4 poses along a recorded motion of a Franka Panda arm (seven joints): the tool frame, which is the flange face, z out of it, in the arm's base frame.
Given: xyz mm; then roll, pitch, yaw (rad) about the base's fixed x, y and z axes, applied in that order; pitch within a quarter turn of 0, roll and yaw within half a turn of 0.
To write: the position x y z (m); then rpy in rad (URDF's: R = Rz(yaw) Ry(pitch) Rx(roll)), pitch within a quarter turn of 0, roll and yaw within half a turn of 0. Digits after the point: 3 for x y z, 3 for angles.
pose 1, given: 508, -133, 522, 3.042, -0.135, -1.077
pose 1, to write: 0.508, -0.133, 0.522, 3.042, -0.135, -1.077
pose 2, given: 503, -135, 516, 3.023, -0.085, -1.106
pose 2, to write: 0.503, -0.135, 0.516, 3.023, -0.085, -1.106
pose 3, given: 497, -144, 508, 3.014, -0.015, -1.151
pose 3, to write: 0.497, -0.144, 0.508, 3.014, -0.015, -1.151
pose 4, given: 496, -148, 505, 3.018, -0.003, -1.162
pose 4, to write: 0.496, -0.148, 0.505, 3.018, -0.003, -1.162
